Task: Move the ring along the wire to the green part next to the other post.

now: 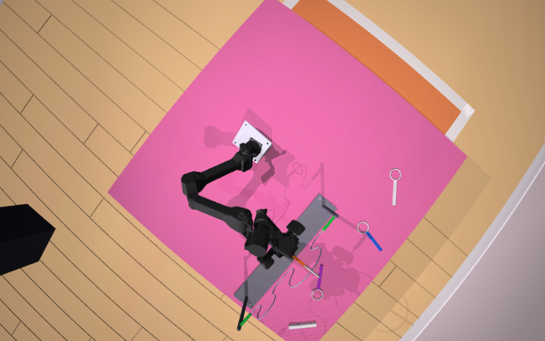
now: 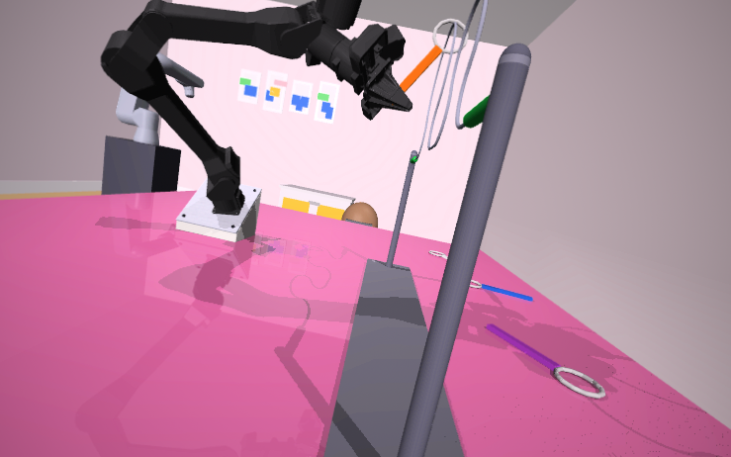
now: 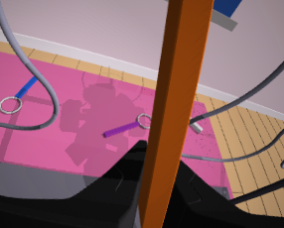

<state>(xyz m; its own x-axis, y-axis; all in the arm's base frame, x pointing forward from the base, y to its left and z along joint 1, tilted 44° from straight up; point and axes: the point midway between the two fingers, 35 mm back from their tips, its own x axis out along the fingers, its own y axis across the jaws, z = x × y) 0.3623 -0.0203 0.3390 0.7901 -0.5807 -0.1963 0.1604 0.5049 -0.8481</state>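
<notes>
Right now the orange-handled ring is 20 mm ahead of my gripper tip, 20 mm to the left of it and 90 mm above it. Round my gripper tip: purple-handled ring (260 mm ahead, 130 mm to the right, 330 mm below); white bar (310 mm ahead, 340 mm to the right, 330 mm below).
</notes>
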